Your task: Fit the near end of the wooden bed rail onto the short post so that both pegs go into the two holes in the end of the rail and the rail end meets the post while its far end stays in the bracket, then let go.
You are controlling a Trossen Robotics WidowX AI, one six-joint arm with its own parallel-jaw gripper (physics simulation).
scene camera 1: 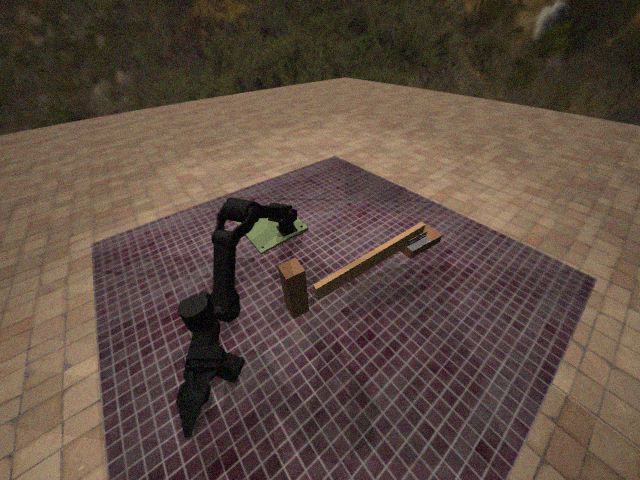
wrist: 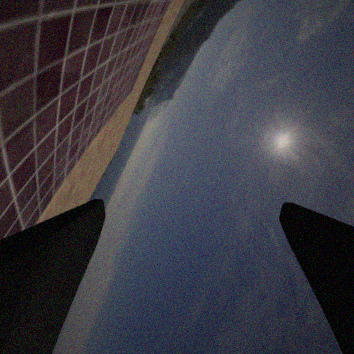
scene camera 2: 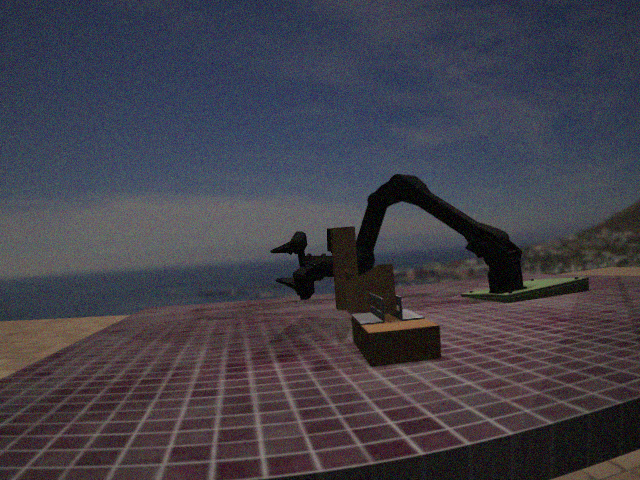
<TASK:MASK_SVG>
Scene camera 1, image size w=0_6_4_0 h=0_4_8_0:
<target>my gripper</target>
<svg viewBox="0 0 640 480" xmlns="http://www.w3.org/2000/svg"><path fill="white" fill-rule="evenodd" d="M213 337L198 337L190 343L183 375L185 382L180 385L176 400L184 437L192 435L202 405L209 399L211 391L210 381L217 375L228 382L236 382L245 363L243 358L225 352L222 345L219 346L220 342Z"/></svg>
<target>wooden bed rail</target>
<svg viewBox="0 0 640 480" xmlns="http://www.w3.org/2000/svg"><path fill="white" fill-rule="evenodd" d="M425 224L420 222L314 284L313 287L317 299L320 300L405 248L409 240L424 232Z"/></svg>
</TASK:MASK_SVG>
